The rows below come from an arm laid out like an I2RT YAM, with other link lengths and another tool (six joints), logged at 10 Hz.
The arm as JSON. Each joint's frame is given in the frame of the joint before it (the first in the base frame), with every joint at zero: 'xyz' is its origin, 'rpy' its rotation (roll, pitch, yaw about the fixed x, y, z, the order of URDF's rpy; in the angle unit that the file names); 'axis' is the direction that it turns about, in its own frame. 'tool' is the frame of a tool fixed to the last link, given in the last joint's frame.
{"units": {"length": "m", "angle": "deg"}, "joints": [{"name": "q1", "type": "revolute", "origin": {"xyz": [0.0, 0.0, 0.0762], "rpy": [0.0, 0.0, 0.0]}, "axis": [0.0, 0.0, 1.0]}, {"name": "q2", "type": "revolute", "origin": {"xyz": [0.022, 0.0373, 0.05], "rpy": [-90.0, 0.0, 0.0]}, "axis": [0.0, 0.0, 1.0]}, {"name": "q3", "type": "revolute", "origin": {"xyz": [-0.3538, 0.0, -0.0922], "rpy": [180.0, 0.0, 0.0]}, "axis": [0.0, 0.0, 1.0]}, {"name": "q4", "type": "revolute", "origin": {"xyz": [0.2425, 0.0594, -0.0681], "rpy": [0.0, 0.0, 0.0]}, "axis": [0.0, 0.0, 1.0]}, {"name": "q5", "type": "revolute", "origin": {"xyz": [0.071, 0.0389, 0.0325], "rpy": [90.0, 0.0, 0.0]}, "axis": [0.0, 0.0, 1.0]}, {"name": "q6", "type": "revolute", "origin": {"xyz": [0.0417, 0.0, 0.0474], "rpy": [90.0, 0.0, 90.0]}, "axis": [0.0, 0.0, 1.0]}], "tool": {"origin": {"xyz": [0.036, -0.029, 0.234], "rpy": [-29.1, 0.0, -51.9]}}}
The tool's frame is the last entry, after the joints.
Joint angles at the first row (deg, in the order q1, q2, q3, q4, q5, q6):
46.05 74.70 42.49 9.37 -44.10 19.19
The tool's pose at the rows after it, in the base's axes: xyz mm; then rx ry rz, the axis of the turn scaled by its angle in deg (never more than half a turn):
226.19, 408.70, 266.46, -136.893, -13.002, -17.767
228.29, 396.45, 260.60, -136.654, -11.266, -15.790
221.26, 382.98, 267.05, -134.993, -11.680, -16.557
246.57, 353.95, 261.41, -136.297, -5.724, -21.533
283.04, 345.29, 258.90, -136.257, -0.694, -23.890
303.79, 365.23, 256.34, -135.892, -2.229, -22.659
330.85, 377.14, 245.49, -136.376, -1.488, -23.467
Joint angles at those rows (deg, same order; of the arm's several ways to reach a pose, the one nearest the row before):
45.05 74.94 43.13 6.45 -40.89 17.23
42.38 74.23 41.20 7.26 -43.47 18.12
40.35 71.43 39.01 7.86 -45.88 17.61
36.23 68.80 36.53 7.95 -43.58 16.52
32.80 71.86 36.51 12.07 -42.91 17.27
32.61 78.33 39.73 14.89 -44.66 16.93
32.46 83.95 41.65 18.38 -43.80 16.60

